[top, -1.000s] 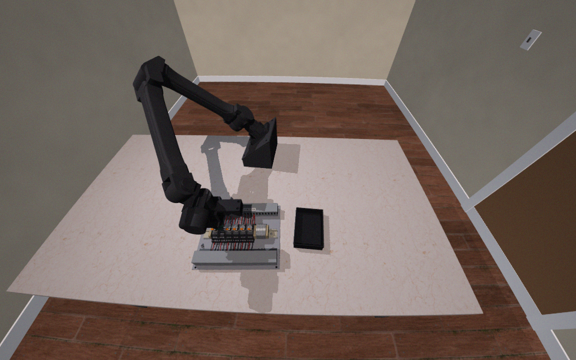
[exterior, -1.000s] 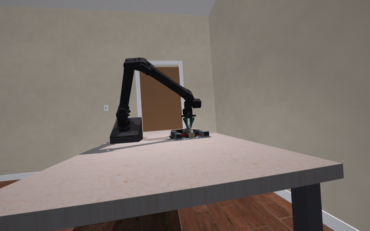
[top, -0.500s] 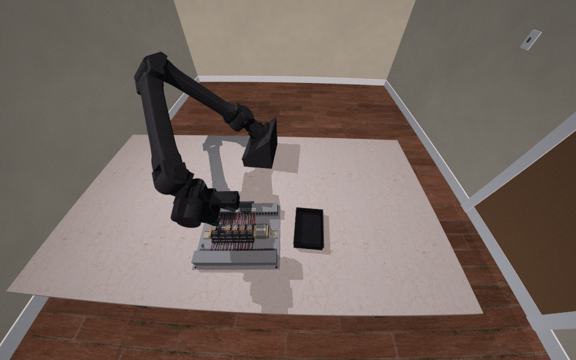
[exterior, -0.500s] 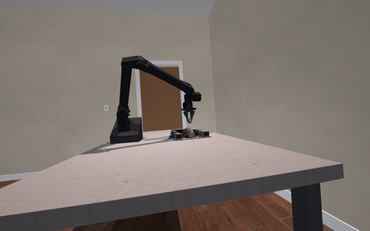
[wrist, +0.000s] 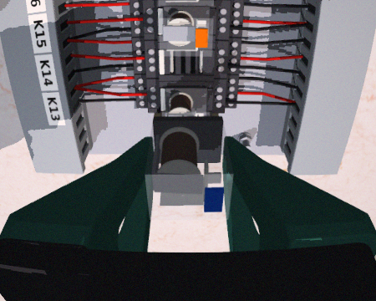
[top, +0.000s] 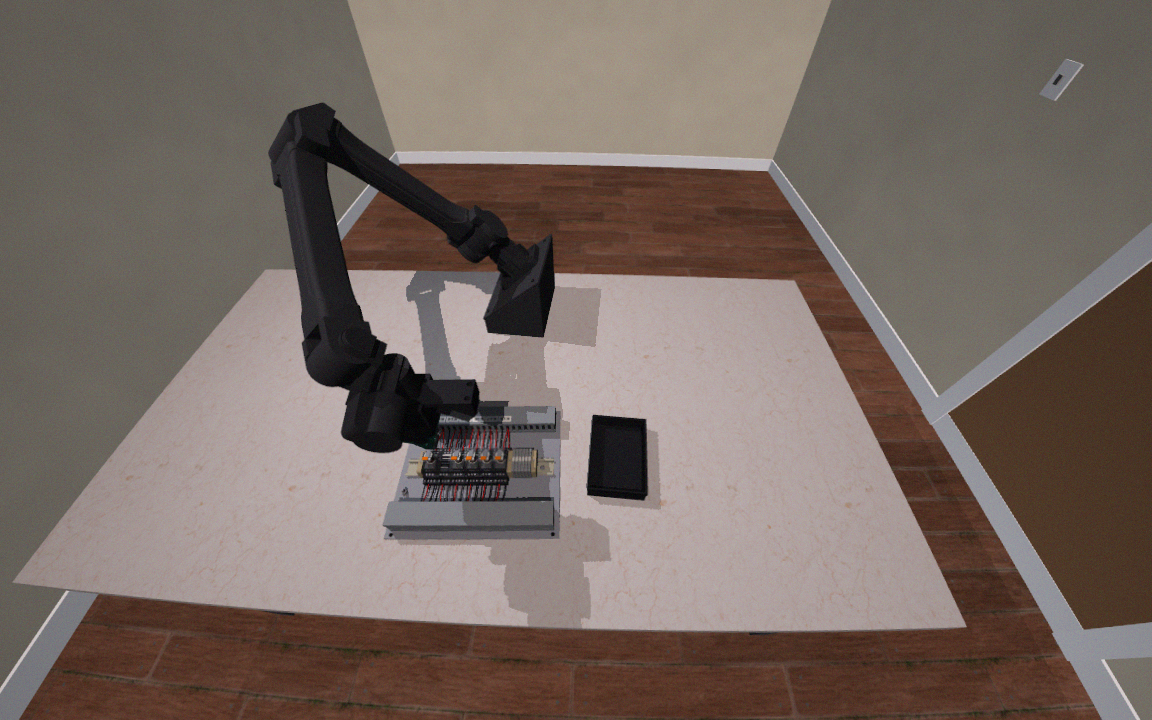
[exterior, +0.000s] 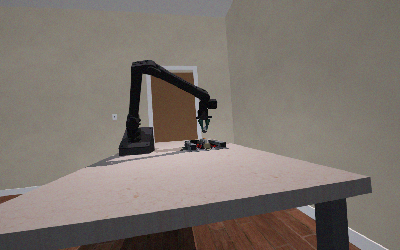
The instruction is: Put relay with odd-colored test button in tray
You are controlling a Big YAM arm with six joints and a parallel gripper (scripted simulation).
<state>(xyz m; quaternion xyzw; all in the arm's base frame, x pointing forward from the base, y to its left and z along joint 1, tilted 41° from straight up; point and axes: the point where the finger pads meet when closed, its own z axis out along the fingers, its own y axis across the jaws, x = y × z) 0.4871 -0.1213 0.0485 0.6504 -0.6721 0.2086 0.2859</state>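
Right now my hand is right at the clear-cased relay. From my hand the other things lie so: black tray 20 mm behind, 340 mm to the left, 120 mm below.
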